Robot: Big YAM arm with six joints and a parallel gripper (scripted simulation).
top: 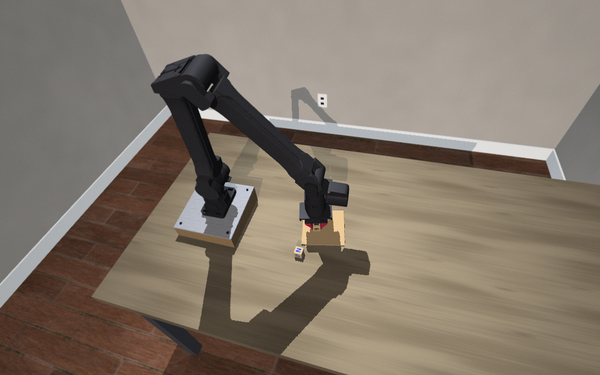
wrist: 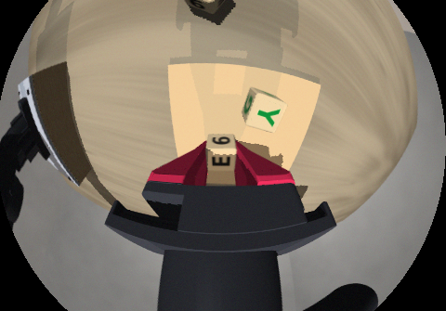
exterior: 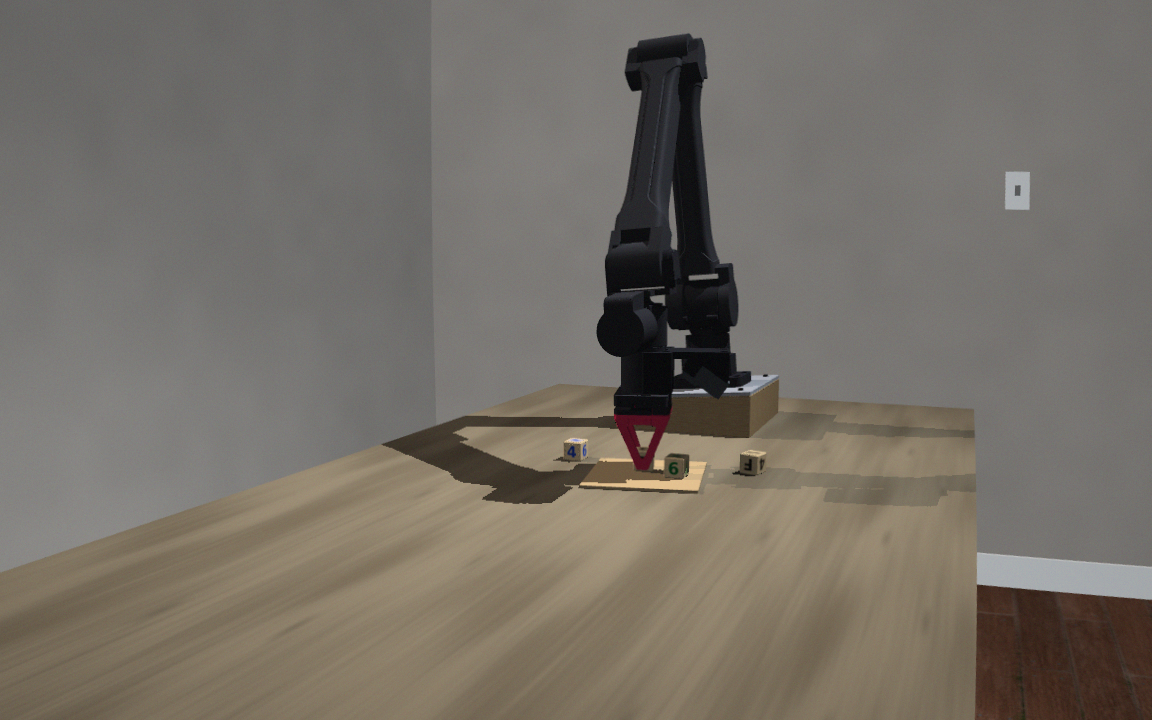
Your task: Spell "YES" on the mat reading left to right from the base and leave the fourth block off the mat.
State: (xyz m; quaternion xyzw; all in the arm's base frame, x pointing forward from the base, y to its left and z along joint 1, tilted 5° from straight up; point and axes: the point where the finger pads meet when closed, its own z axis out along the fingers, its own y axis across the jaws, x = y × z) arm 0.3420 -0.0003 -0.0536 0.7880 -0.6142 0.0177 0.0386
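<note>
The tan mat is 20 mm ahead of my hand, 10 mm to the left of it and 10 mm below it.
</note>
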